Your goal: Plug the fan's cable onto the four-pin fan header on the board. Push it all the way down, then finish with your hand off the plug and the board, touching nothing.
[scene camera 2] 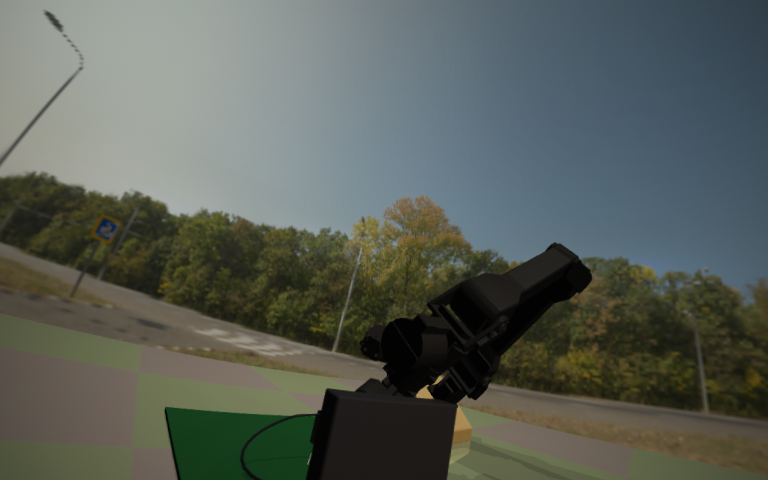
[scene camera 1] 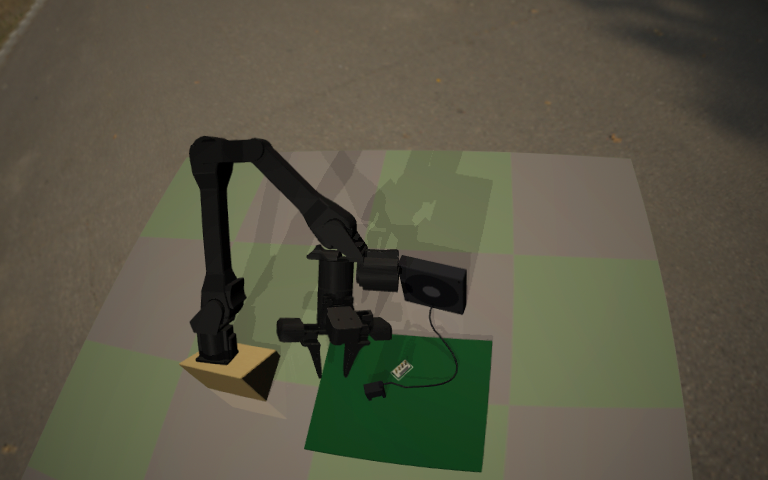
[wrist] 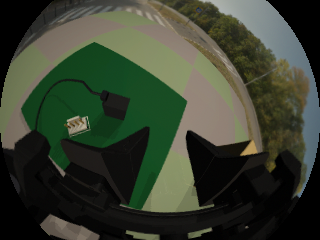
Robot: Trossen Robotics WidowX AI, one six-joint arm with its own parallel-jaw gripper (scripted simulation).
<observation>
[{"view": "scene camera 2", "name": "my gripper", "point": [364, 407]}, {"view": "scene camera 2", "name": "black fan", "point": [355, 428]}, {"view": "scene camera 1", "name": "my gripper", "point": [332, 377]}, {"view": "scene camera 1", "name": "black fan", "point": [423, 282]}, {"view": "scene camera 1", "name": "green board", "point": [440, 425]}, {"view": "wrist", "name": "my gripper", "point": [168, 132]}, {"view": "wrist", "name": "green board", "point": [153, 104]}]
</observation>
